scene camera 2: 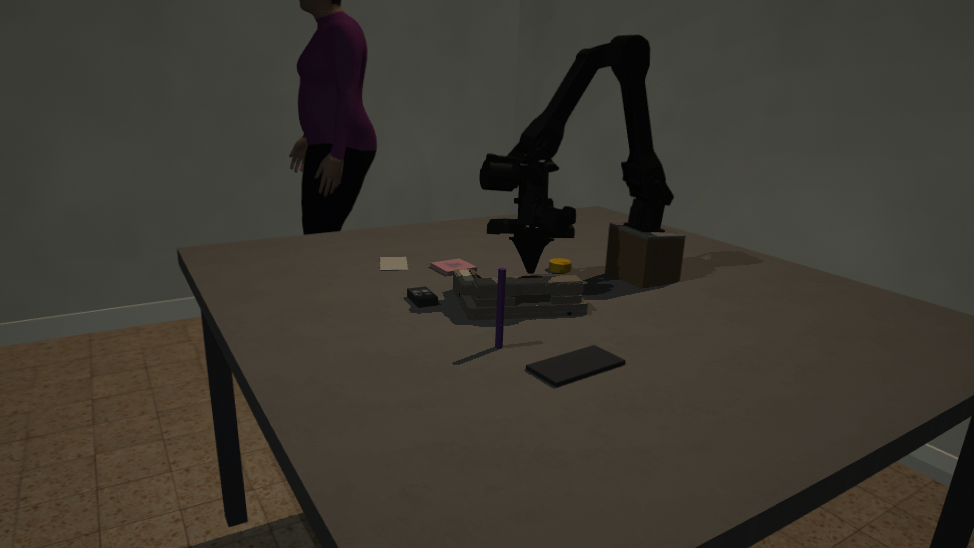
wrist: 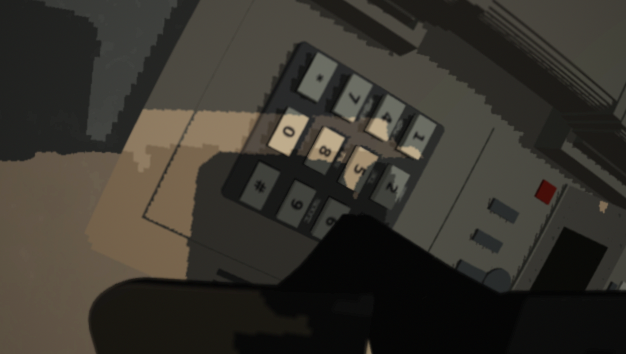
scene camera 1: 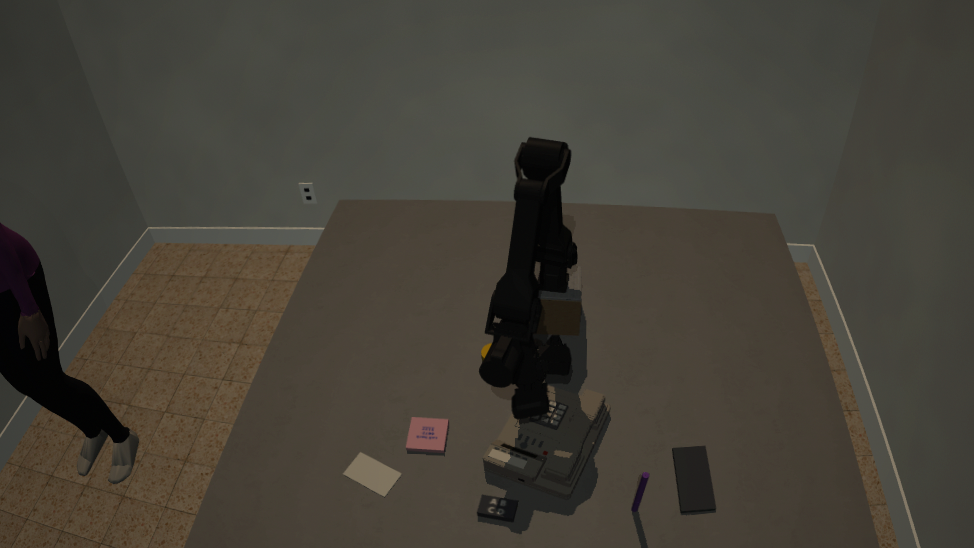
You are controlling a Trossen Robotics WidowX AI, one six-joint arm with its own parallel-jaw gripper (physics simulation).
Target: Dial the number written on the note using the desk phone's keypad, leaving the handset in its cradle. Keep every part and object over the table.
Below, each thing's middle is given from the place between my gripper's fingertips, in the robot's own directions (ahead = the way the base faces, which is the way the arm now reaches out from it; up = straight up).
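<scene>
The 6 key (wrist: 332,211) is 10 mm below my hand, and the 2 key (wrist: 393,180) is 10 mm ahead of my hand, 10 mm to the left of it and 10 mm below it. There's a pink note pad (scene camera 1: 425,434) too, 70 mm ahead of my hand, 210 mm to the right of it and 40 mm below it. Going by their middles, that pad is the farthest from my hand of the things named here. And the desk phone (scene camera 2: 542,305) is 30 mm to the left of my hand, 40 mm ahead of it and 20 mm below it.
</scene>
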